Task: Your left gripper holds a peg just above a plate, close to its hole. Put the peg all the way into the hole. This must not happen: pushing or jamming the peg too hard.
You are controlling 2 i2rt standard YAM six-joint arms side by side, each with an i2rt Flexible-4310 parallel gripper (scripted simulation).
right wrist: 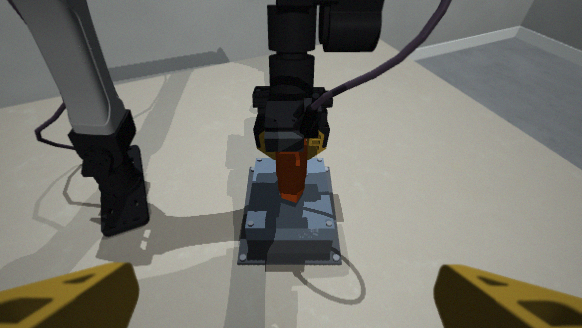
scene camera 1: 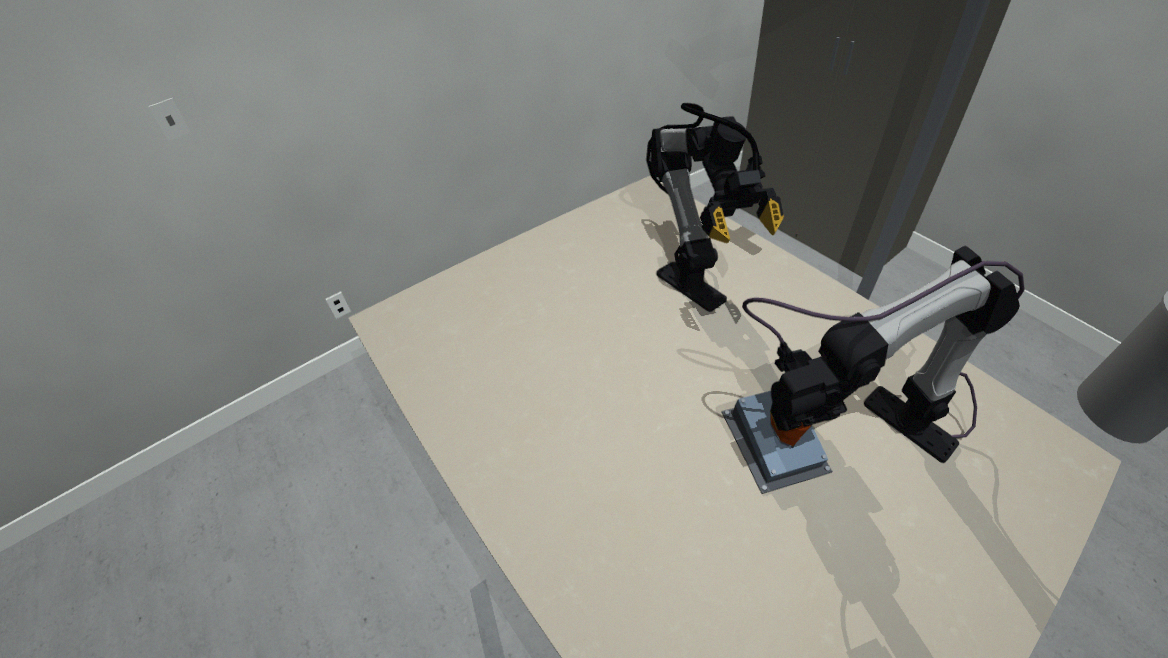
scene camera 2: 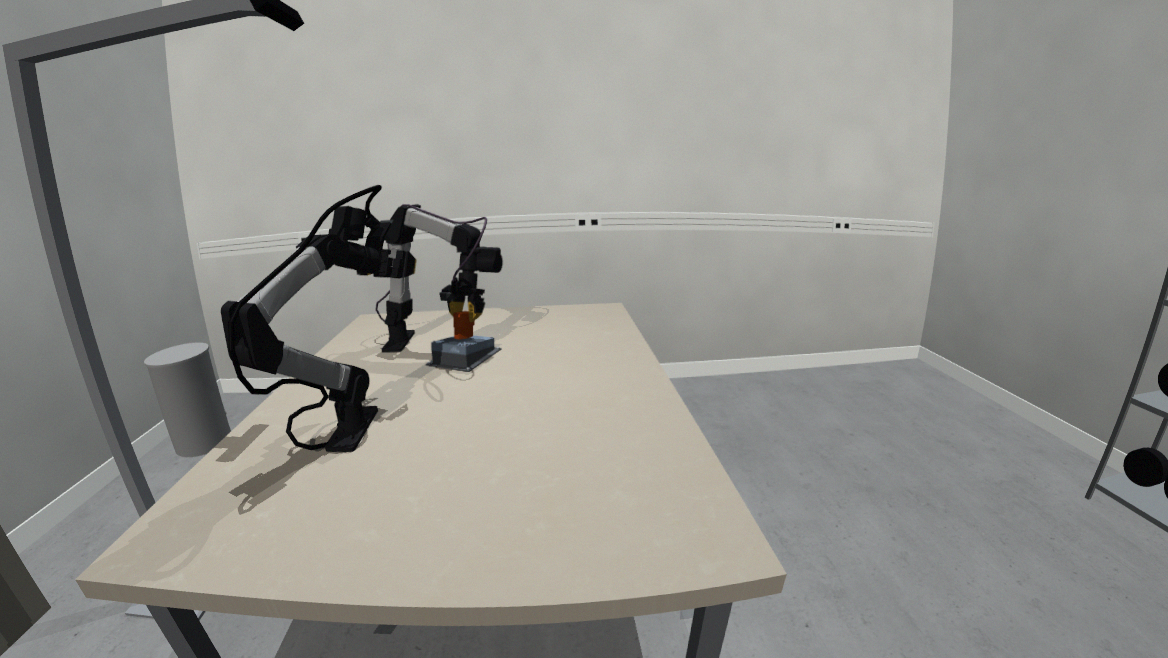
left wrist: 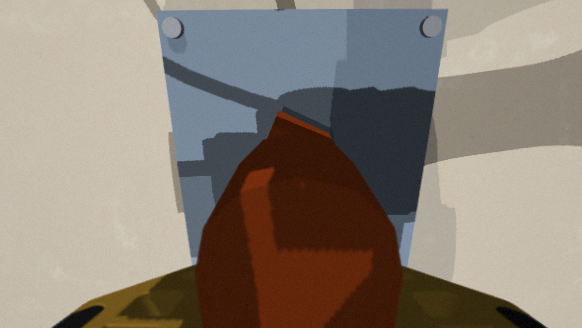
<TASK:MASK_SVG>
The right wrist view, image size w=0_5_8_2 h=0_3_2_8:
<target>right gripper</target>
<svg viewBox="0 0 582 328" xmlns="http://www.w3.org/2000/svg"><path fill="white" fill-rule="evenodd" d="M439 269L433 295L444 328L582 328L582 298L465 265L445 264ZM131 263L127 262L107 263L0 291L0 328L128 328L139 297L139 284Z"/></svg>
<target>orange peg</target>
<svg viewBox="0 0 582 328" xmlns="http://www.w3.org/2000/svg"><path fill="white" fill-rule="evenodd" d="M306 138L304 138L304 152L275 152L276 175L281 198L297 203L305 190L308 155Z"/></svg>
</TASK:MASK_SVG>
